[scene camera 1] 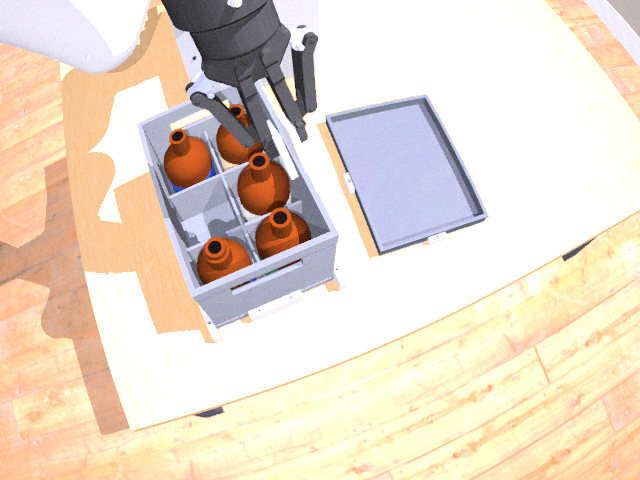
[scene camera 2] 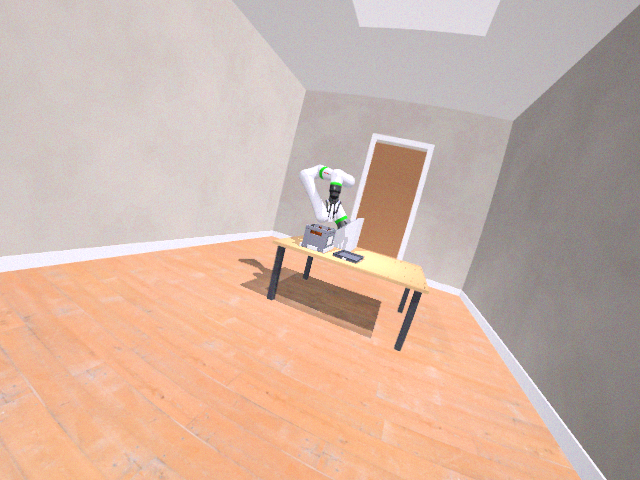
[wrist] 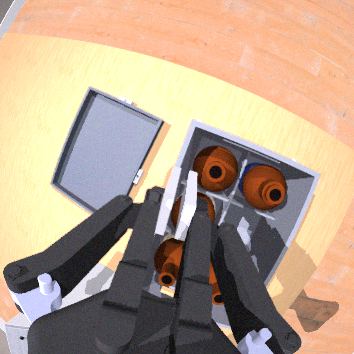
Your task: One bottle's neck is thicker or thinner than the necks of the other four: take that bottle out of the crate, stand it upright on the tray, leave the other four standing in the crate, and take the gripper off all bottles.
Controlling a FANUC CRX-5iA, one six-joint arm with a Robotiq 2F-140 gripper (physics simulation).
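Frame: origin at the arm's base, x ahead, y left, z up, level; metres.
Where they show: gripper, between the fingertips: (scene camera 1: pixel 295 165) (scene camera 2: pixel 330 221) (wrist: pixel 180 182); arm's base, origin of its link: (scene camera 2: pixel 344 226).
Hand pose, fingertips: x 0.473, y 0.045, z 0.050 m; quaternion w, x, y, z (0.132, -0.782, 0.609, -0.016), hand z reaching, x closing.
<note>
Things, the pixels of their top centre, and the offset from my fingertips. "spot": a spot on its surface instead. Level surfaces: height alone.
- grey crate, centre of its top: (scene camera 1: pixel 223 170) (wrist: pixel 219 243) (scene camera 2: pixel 322 227) 0.054 m back, 0.082 m right, 0.064 m down
- tray, a spot on its surface: (scene camera 1: pixel 403 170) (wrist: pixel 103 154) spot: 0.082 m back, 0.191 m left, 0.234 m down
- light wooden table, height of its surface: 0.239 m down
A grey crate (scene camera 1: pixel 310 271) (scene camera 2: pixel 317 240) (wrist: pixel 255 148) holds the bottles upright: back left (scene camera 1: pixel 187 162), back right (scene camera 1: pixel 230 144), middle right (scene camera 1: pixel 263 191) (wrist: pixel 176 212), front right (scene camera 1: pixel 269 240) (wrist: pixel 202 160) and front left (scene camera 1: pixel 230 263) (wrist: pixel 260 187). The middle left compartment is empty. The front left neck shows a stepped collar; I cannot tell the odd neck for certain. The tray (scene camera 1: pixel 403 170) (scene camera 2: pixel 348 255) (wrist: pixel 112 145) beside the crate is empty. My gripper (scene camera 1: pixel 287 143) (scene camera 2: pixel 332 218) (wrist: pixel 180 182) is shut, its pads nearly together and empty, above the crate's right side. Its fingers partly hide the back bottles in the wrist view.
The crate and tray stand on a light wooden table (scene camera 1: pixel 423 320) (scene camera 2: pixel 392 267) (wrist: pixel 45 100). Small white blocks (scene camera 1: pixel 276 304) (scene camera 1: pixel 436 238) sit against their edges. A white upright panel (scene camera 2: pixel 350 235) stands behind the tray near the arm's base.
</note>
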